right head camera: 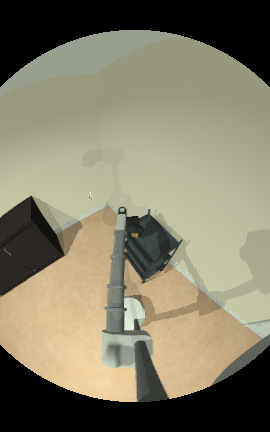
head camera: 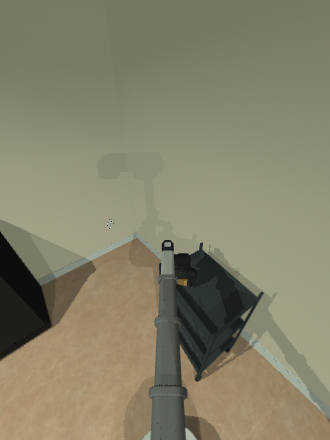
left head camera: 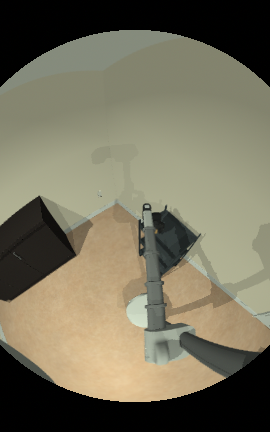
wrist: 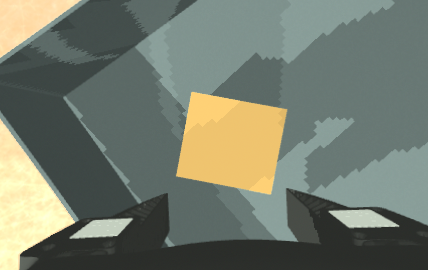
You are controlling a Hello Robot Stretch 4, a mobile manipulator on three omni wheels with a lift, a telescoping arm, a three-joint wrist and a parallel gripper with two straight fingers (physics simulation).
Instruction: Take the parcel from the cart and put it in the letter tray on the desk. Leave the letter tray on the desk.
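Where they show: gripper, fingertip midpoint: (right head camera: 134, 236) (head camera: 182, 285) (wrist: 227, 209); robot's base, origin of the base link: (right head camera: 126, 312) (left head camera: 144, 309).
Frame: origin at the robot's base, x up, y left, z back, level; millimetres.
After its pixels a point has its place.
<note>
The parcel (wrist: 231, 143) @(x 685, y -91, z -721 mm) (head camera: 182, 282) @(x 662, y -87, z -697 mm) (right head camera: 135, 234) @(x 671, y -99, z -694 mm) is a yellow-orange box. It lies on the top tray of the dark grey cart (wrist: 370, 95) @(x 635, y -199, z -751 mm) (head camera: 235, 290) @(x 635, y -397, z -662 mm) (left head camera: 182, 240) @(x 635, y -347, z -592 mm) (right head camera: 162, 240) @(x 635, y -346, z -648 mm), near a corner of the tray. In the wrist view it is ahead of the fingertips and turned slightly. My gripper (wrist: 227, 209) @(x 660, y -87, z -675 mm) is open, with nothing between its fingers. It is over the cart's tray, and its fingertips are a little short of the parcel. In the head views the arm and wrist partly hide the parcel and the gripper. The desk and the letter tray do not show in these views.
The cart stands close to the right wall (head camera: 240, 150) @(x 1347, y -364, z -967 mm). A raised rim (wrist: 37, 155) @(x 699, y 12, z -719 mm) runs around its tray. A black cabinet (head camera: 20, 305) @(x 440, y 1003, z -669 mm) (left head camera: 37, 250) @(x 565, y 1218, z -478 mm) (right head camera: 30, 250) @(x 493, y 1209, z -486 mm) stands at the left against the other wall. My extended arm (head camera: 168, 345) @(x 998, y -2, z -271 mm) (left head camera: 152, 260) @(x 998, y 0, z -292 mm) (right head camera: 117, 270) @(x 998, y -5, z -258 mm) passes beside the cart.
</note>
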